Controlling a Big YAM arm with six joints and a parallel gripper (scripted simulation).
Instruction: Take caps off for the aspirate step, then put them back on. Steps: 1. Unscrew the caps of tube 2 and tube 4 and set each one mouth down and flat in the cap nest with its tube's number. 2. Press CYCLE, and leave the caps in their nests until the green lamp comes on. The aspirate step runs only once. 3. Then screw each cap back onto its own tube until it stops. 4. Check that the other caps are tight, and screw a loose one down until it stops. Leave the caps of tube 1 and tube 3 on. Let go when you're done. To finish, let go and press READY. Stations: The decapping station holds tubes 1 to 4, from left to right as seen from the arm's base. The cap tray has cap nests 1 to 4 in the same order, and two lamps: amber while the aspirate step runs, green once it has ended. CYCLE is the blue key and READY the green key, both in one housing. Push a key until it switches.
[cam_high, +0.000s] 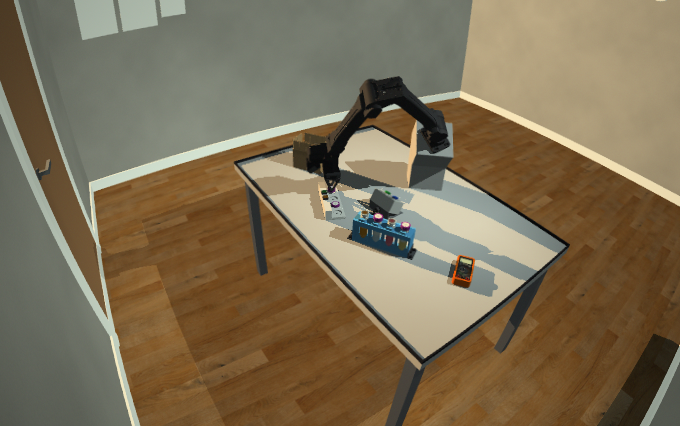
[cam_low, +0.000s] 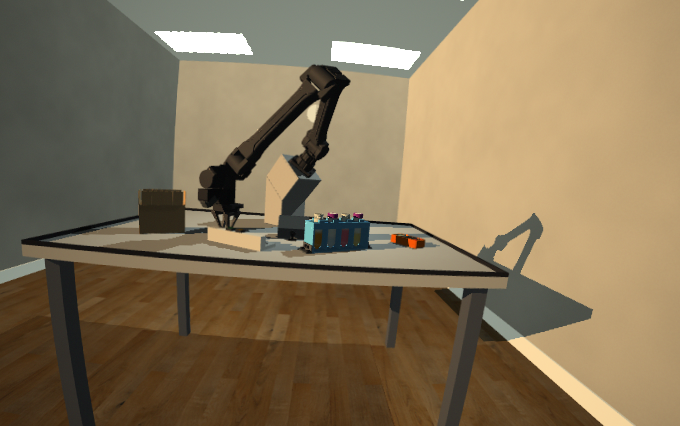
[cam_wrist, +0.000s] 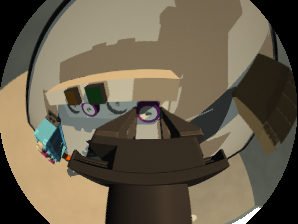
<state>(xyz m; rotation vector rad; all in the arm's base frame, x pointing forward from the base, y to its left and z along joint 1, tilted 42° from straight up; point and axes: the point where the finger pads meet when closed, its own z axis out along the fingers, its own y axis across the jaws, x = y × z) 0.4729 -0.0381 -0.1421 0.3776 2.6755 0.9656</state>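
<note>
Right now the green ready key is 200 mm behind my hand, 150 mm to the left of it and 30 mm above it. From my hand the other things lie so: blue cycle key (210 mm behind, 200 mm to the left, 30 mm above); then beige key housing (190 mm behind, 180 mm to the left, 20 mm above); then cardboard box (20 mm ahead, 270 mm to the right, 30 mm above).
</note>
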